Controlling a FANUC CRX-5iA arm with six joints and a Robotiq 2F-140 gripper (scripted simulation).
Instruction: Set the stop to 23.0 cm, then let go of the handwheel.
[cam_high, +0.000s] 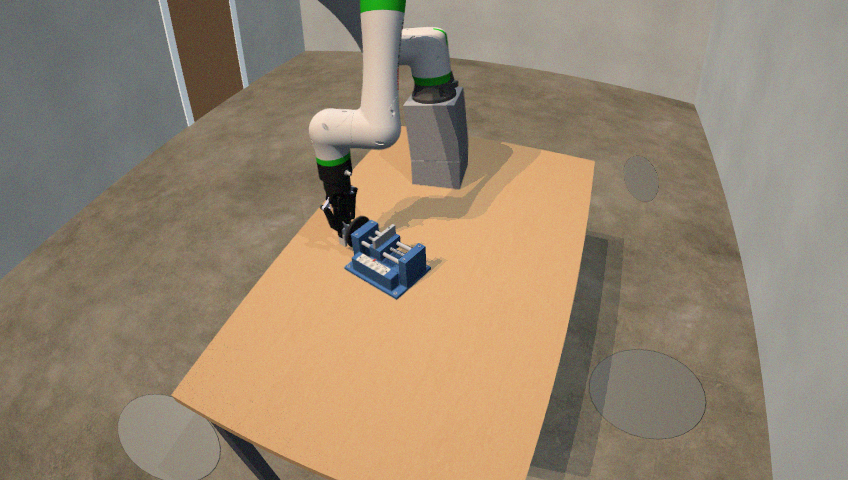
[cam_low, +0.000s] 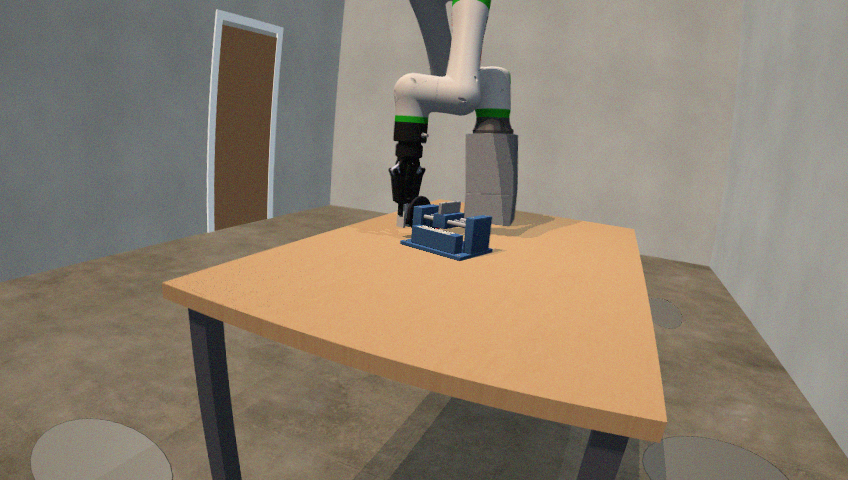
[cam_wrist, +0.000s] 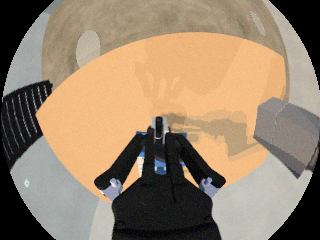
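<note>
My gripper is now 2 cm to the right of the black handwheel and 1 cm above it. The rest, counted from my hand: grey stop plate: 14 cm to the left, 3 cm ahead, 3 cm above.
</note>
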